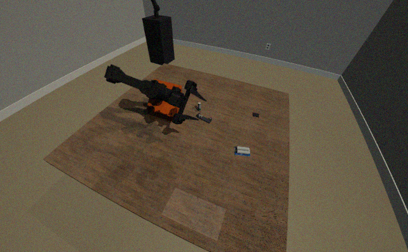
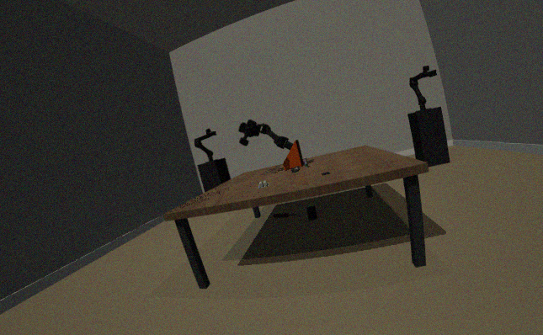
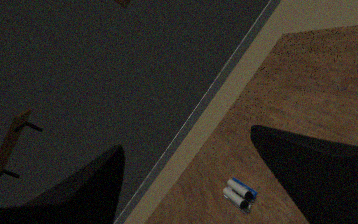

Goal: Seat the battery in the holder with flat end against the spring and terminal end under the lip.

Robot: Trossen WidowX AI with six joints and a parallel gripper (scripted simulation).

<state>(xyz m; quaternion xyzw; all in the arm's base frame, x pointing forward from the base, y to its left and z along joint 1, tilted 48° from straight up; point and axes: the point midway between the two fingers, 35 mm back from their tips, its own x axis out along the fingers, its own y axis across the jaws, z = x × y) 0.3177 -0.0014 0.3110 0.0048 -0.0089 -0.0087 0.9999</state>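
Right now the battery is 340 mm to the left of my gripper tip, 300 mm below it and 170 mm behind it. Also, from my gripper tip: black battery cover: 490 mm to the left, 330 mm below, 220 mm ahead; then battery blister pack: 320 mm below, 210 mm ahead, 130 mm to the left.
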